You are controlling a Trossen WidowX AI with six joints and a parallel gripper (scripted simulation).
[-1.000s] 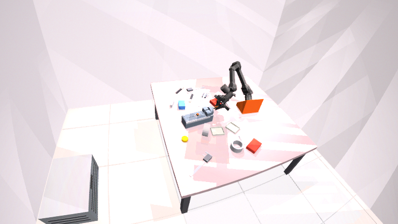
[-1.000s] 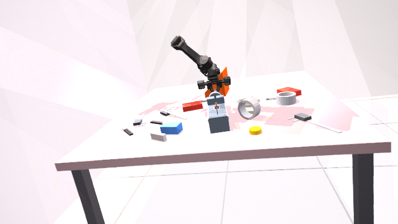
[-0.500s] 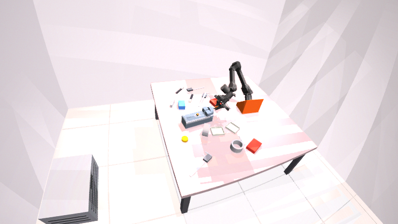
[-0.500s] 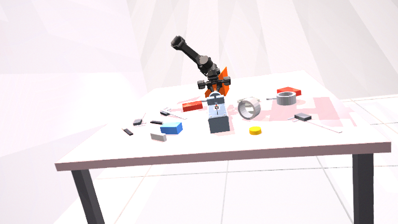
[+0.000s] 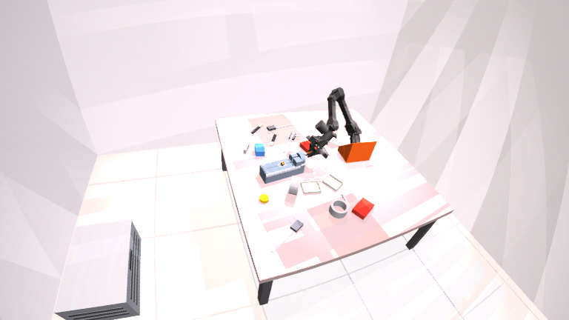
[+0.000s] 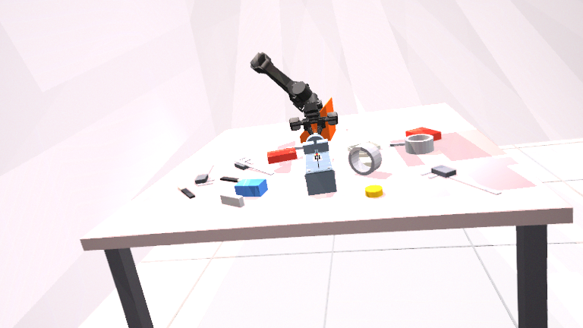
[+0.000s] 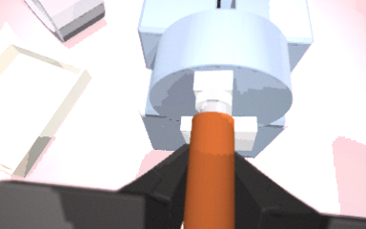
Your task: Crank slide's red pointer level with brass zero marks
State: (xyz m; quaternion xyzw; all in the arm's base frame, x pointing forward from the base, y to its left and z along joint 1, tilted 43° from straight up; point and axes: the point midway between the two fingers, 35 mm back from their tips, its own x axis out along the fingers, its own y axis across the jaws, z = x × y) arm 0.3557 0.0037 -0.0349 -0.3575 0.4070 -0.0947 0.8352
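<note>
The orange handle lies 20 mm behind my gripper tip and 20 mm above it. The rest, counted from my gripper tip: red pointer (160 mm ahead, 20 mm to the left, 10 mm below); yellow disc (320 mm ahead, 190 mm to the left, 90 mm below); blue block (240 mm ahead, 210 mm to the right, 70 mm below).
</note>
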